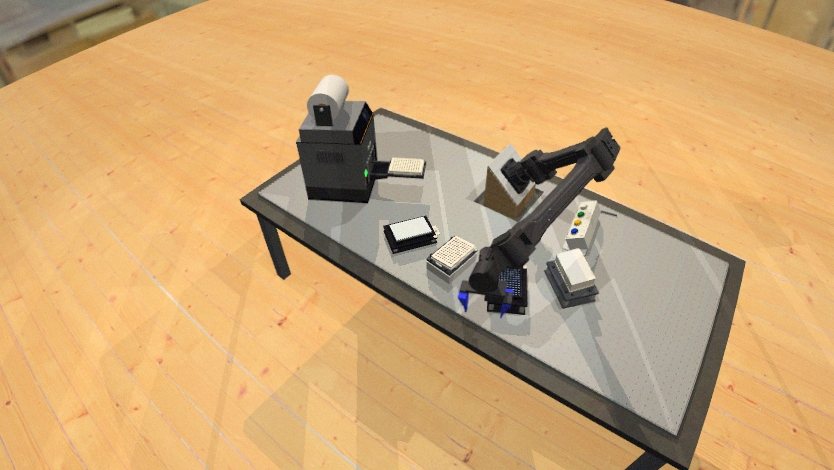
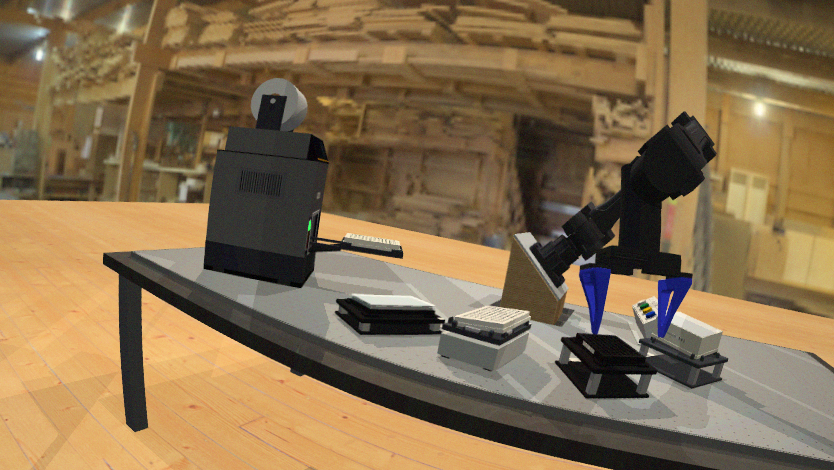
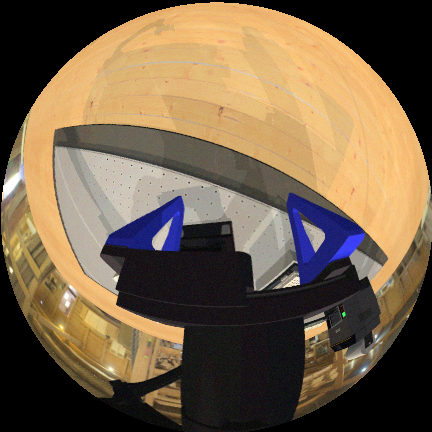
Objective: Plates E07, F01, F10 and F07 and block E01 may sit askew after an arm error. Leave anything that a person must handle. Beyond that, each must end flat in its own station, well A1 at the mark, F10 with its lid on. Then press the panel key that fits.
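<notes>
My gripper (image 1: 484,312) (image 2: 629,334) (image 3: 236,198) is open and empty, fingers wide apart, just above a black plate (image 1: 513,281) (image 2: 612,348) on a raised black station (image 2: 618,388). A tall white block-like piece (image 1: 574,269) (image 2: 694,335) sits askew on the dark station at the right. A cream plate (image 1: 453,252) (image 2: 491,317) sits on a grey box station (image 2: 484,349), looking slightly tilted. A white-topped plate (image 1: 411,228) (image 2: 392,301) lies on a low black station. Another cream plate (image 1: 406,165) (image 2: 372,239) rests on the machine's tray. Labels and well marks are unreadable.
The tall dark machine (image 1: 335,169) (image 2: 265,204) (image 3: 356,317) shows a green light at the table's left. The key panel (image 1: 583,223) (image 2: 644,309), with white, green, yellow and blue keys, stands behind the white piece. The arm's wooden wedge mount (image 1: 500,198) (image 2: 525,283) stands at the back.
</notes>
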